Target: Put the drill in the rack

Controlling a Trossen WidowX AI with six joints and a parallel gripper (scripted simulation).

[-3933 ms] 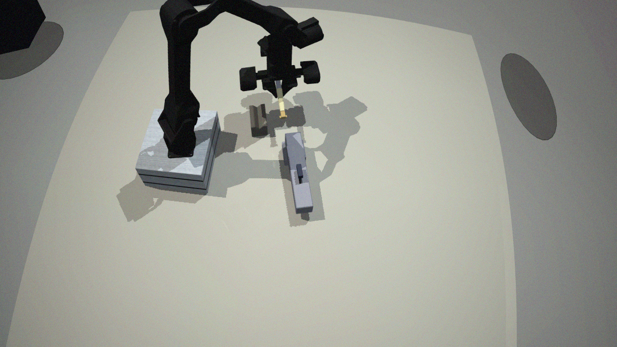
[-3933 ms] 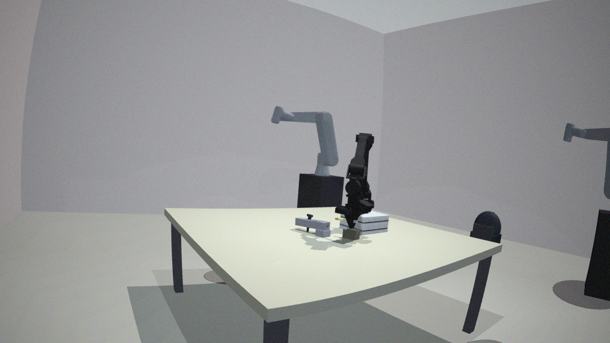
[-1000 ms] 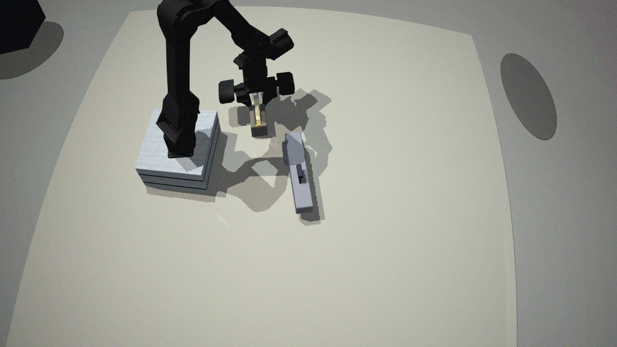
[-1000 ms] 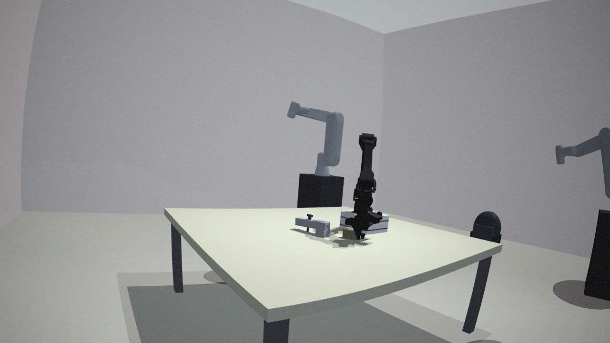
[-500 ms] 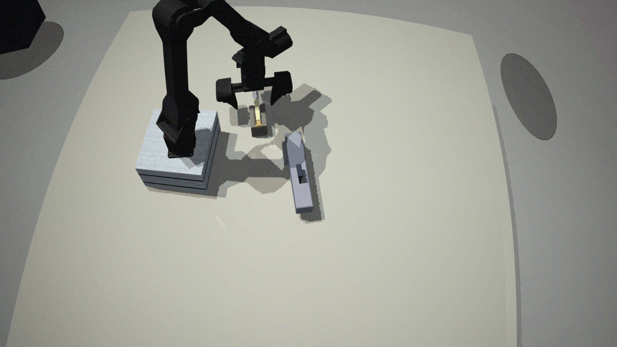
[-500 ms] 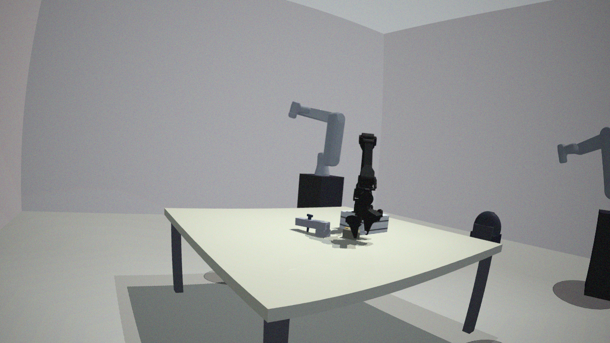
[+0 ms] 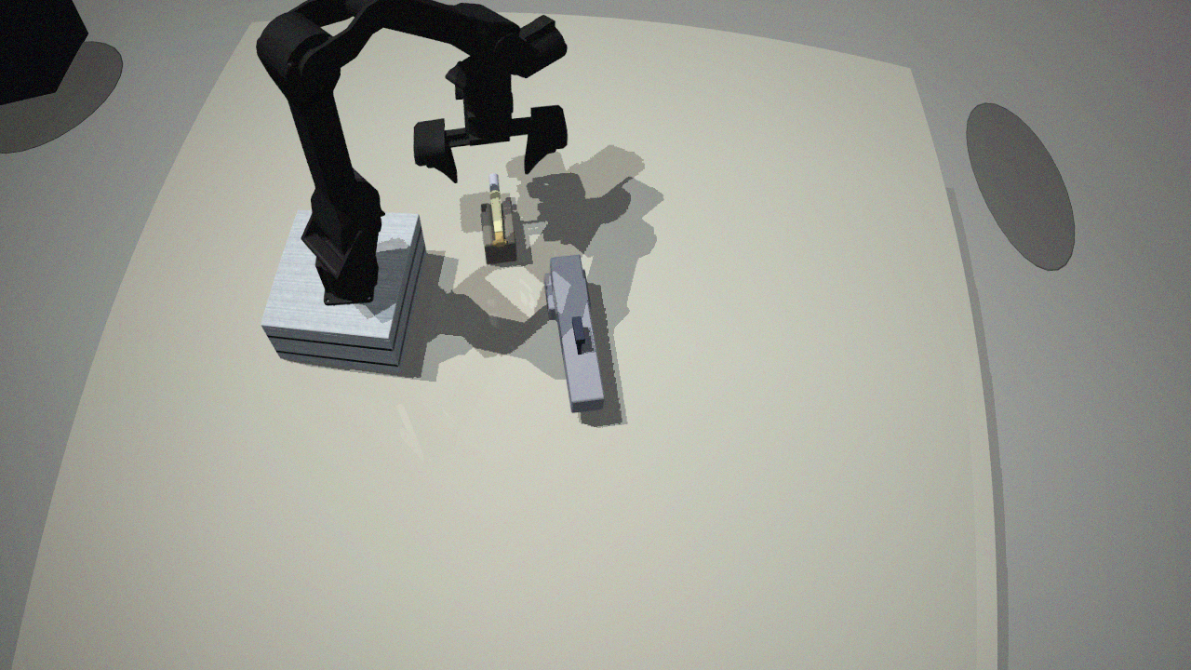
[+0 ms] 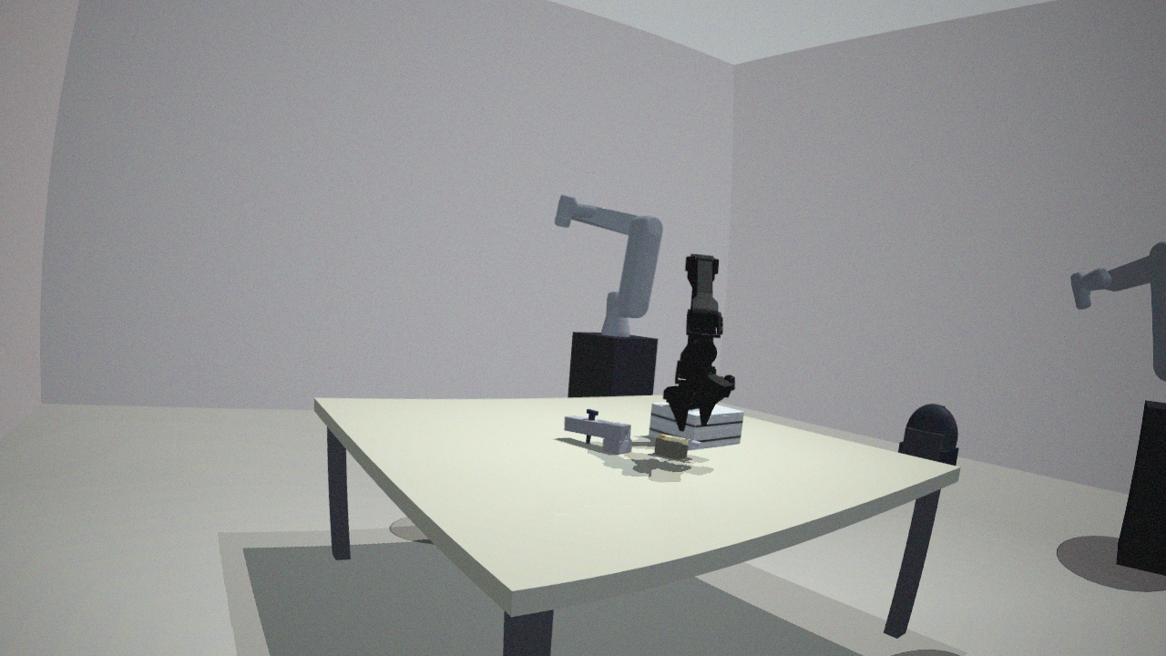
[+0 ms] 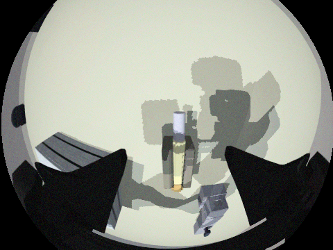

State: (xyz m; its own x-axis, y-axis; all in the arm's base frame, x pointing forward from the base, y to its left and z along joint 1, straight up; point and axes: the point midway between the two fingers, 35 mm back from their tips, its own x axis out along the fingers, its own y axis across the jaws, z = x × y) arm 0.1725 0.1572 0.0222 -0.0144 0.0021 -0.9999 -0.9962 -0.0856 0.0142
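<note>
Right now the drill is 40 mm to the right of my gripper tip, 30 mm below it and 10 mm ahead of it. Also, from my gripper tip: block (210 mm to the right, 100 mm ahead, 40 mm below); dark key (240 mm to the right, 100 mm ahead, 20 mm below); v-grooved rack (60 mm below, 50 mm to the right, 10 mm ahead).
</note>
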